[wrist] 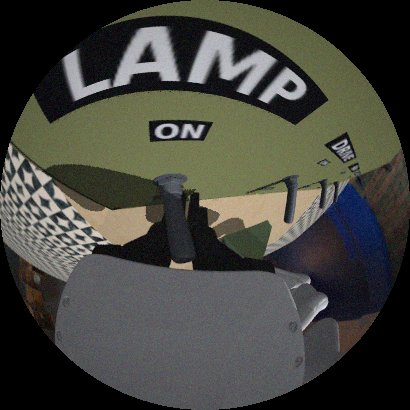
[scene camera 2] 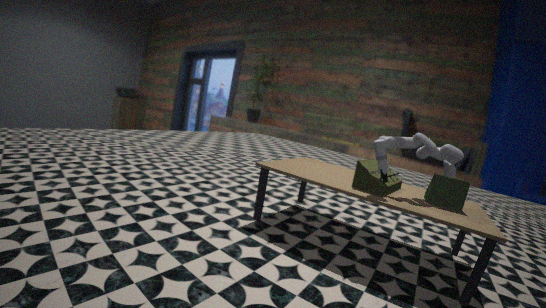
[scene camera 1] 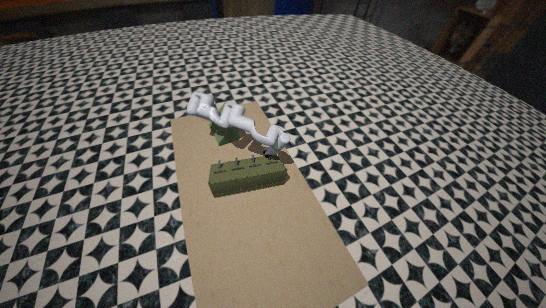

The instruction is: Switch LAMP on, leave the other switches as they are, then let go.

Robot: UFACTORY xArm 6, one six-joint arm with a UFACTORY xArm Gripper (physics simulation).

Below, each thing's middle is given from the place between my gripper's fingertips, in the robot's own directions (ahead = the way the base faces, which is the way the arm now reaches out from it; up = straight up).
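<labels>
The lamp lever (wrist: pixel 181 247) is there in my sight, and from my hand it is 40 mm ahead, 10 mm to the left and 30 mm above.
</labels>
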